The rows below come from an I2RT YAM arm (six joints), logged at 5 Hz.
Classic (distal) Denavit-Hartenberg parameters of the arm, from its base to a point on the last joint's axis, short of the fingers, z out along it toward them. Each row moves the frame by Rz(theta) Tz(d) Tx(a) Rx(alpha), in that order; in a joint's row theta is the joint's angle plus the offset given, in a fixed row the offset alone. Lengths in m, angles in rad.
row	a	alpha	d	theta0
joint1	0.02	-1.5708	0.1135	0
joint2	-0.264	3.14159	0	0
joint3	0.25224	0	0	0.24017
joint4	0.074	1.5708	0	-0.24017
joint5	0	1.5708	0	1.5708
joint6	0	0	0.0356	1.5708
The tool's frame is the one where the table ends.
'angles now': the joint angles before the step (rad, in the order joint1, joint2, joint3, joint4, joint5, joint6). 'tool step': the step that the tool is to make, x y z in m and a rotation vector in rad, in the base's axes. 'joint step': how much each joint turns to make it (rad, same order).
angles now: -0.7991 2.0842 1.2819 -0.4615 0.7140 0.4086
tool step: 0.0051 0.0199 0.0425 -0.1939 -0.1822 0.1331
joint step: 0.0436 -0.1916 -0.1585 0.3038 -0.0318 -0.1101
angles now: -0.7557 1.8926 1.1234 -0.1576 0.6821 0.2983
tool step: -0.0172 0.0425 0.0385 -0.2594 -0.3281 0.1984
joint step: 0.0447 -0.2658 -0.3128 0.5195 -0.1353 -0.0942
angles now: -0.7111 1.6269 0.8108 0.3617 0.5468 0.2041
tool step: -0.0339 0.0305 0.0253 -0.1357 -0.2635 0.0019
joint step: 0.0009 -0.2159 -0.1984 0.2325 -0.0232 0.0753
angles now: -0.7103 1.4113 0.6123 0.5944 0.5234 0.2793
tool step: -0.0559 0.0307 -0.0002 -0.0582 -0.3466 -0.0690
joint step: -0.0578 -0.2465 -0.2539 0.1948 -0.0094 0.2188
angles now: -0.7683 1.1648 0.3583 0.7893 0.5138 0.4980
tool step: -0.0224 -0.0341 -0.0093 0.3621 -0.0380 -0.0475
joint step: -0.1884 0.0169 0.1371 -0.4769 -0.1882 0.2538
